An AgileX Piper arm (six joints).
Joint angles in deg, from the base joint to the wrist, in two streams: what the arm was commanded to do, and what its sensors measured. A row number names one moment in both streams.
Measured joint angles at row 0:
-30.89, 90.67, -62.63, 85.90, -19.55, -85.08
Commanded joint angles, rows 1 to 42:
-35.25, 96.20, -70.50, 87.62, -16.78, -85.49
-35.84, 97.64, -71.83, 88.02, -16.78, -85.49
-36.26, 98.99, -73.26, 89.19, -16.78, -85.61
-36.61, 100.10, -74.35, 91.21, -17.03, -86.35
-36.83, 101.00, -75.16, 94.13, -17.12, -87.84
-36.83, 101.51, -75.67, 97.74, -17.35, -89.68
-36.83, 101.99, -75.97, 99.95, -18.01, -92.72
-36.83, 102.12, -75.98, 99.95, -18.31, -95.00
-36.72, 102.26, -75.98, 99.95, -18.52, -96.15
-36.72, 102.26, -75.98, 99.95, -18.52, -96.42
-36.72, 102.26, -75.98, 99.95, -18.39, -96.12
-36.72, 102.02, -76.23, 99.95, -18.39, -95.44
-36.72, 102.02, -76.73, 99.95, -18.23, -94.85
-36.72, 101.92, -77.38, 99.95, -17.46, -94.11
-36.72, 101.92, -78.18, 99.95, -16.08, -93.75
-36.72, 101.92, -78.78, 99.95, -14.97, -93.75
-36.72, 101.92, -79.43, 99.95, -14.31, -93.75
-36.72, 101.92, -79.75, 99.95, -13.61, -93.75
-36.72, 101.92, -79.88, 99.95, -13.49, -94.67
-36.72, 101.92, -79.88, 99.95, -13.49, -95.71
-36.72, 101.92, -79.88, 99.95, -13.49, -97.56
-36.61, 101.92, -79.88, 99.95, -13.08, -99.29
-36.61, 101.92, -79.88, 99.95, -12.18, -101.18
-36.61, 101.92, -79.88, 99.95, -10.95, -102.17
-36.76, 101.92, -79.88, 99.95, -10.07, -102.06
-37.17, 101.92, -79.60, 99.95, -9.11, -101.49
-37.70, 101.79, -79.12, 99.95, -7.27, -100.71
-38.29, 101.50, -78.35, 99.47, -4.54, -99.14
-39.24, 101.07, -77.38, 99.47, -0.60, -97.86
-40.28, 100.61, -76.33, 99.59, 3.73, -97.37
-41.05, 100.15, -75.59, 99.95, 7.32, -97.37
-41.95, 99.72, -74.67, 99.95, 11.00, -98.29
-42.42, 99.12, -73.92, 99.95, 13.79, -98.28
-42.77, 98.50, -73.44, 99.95, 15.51, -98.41
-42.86, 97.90, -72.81, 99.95, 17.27, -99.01
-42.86, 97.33, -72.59, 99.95, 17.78, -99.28
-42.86, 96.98, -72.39, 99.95, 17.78, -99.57
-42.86, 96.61, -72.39, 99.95, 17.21, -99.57
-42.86, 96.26, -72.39, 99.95, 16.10, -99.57
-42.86, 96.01, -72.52, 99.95, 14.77, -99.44
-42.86, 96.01, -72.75, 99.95, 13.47, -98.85
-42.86, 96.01, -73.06, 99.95, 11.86, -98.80
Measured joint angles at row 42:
-42.63, 97.50, -72.33, 100.08, 15.39, -98.97
